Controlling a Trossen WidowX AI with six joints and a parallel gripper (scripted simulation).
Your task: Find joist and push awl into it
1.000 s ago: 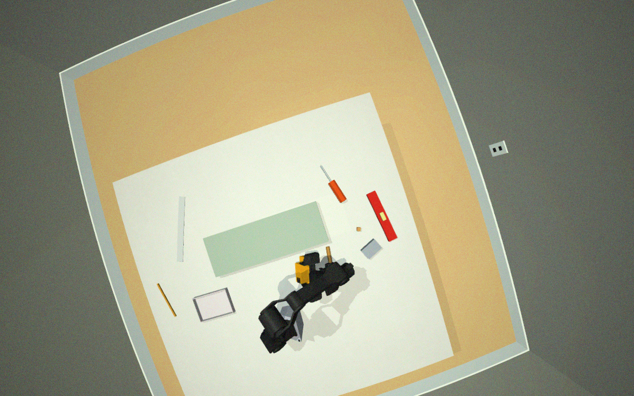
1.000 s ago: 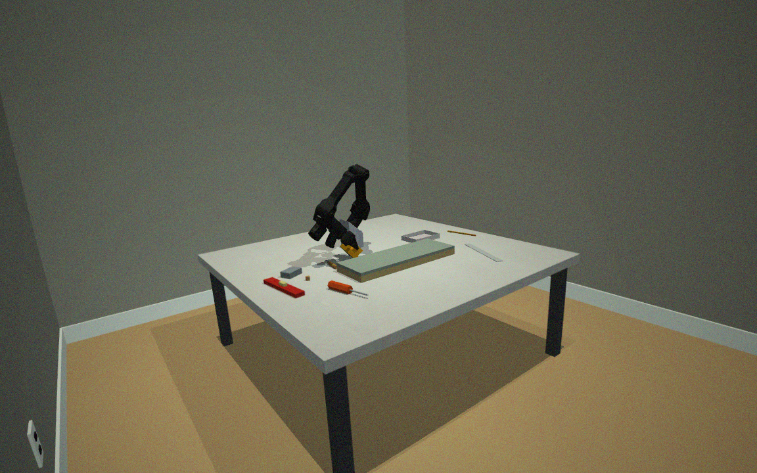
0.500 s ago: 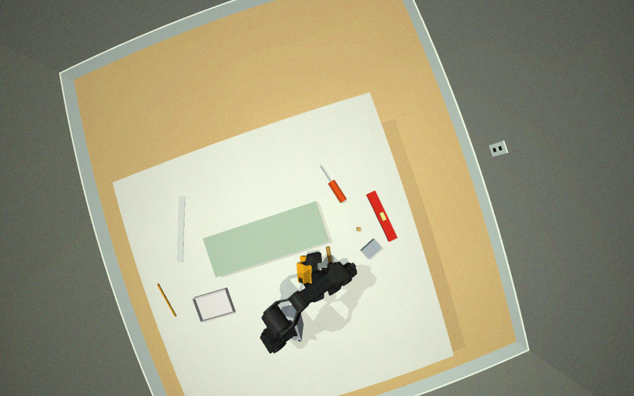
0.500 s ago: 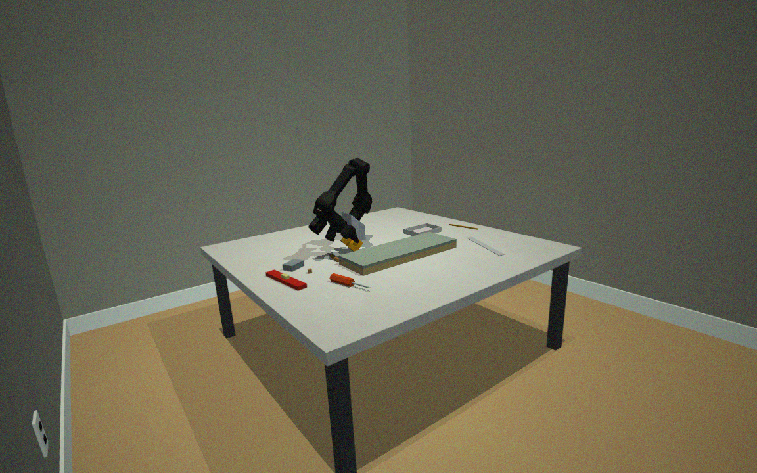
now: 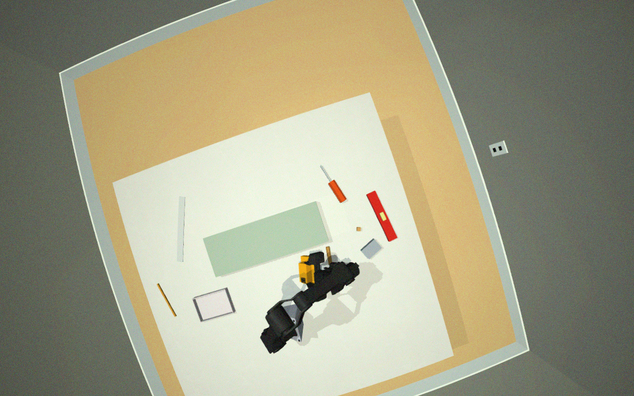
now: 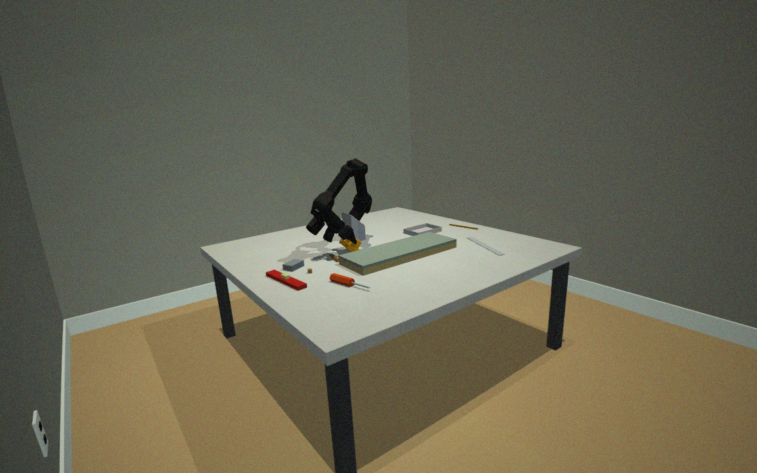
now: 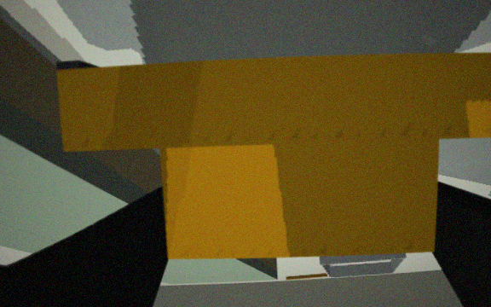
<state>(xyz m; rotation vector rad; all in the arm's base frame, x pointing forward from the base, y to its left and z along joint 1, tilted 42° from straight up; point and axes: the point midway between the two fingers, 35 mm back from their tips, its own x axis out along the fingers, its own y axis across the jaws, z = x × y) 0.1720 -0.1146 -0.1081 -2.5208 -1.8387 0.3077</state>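
My gripper tip is now 110 mm to the left of the awl, 50 mm above it and 20 mm past it. Also, from my gripper tip: yellow stud finder: 10 mm to the left, 10 mm behind; then grey block: 300 mm to the right, 40 mm below, 20 mm behind; then small brown cube: 280 mm to the right, 80 mm ahead, 50 mm below.
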